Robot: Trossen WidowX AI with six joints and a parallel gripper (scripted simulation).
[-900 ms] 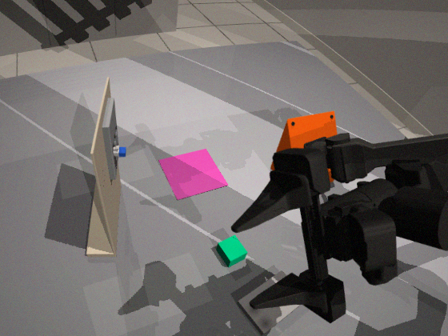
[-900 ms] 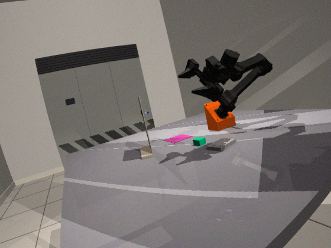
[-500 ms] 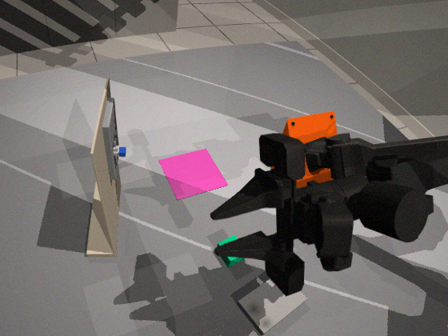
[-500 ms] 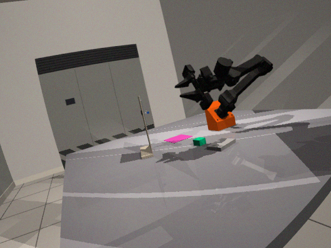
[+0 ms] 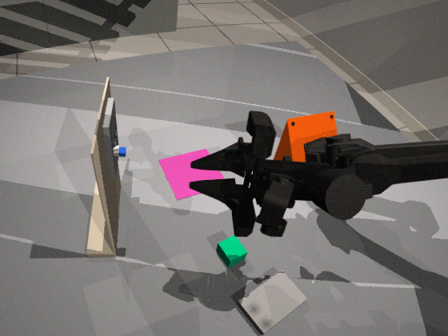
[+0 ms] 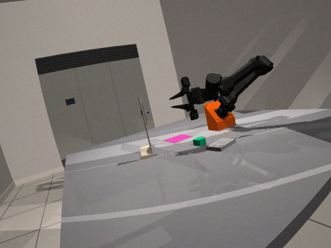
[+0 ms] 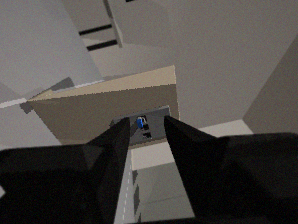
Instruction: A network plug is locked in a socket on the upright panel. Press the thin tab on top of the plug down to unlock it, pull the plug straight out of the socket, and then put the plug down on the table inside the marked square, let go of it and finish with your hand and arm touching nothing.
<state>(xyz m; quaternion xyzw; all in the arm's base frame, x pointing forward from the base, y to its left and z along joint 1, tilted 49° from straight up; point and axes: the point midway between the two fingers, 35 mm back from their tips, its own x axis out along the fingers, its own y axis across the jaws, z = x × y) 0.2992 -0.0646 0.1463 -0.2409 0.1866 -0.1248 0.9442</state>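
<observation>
The network plug is 10 cm to the right of my gripper tip, 8 cm ahead of it and 2 cm below it. Also, from my gripper tip: green cube (19 cm below, 8 cm behind, 5 cm to the left); then flat light grey slab (20 cm below, 17 cm to the left, 10 cm behind); then socket panel (12 cm to the right, 10 cm ahead, 9 cm below).
</observation>
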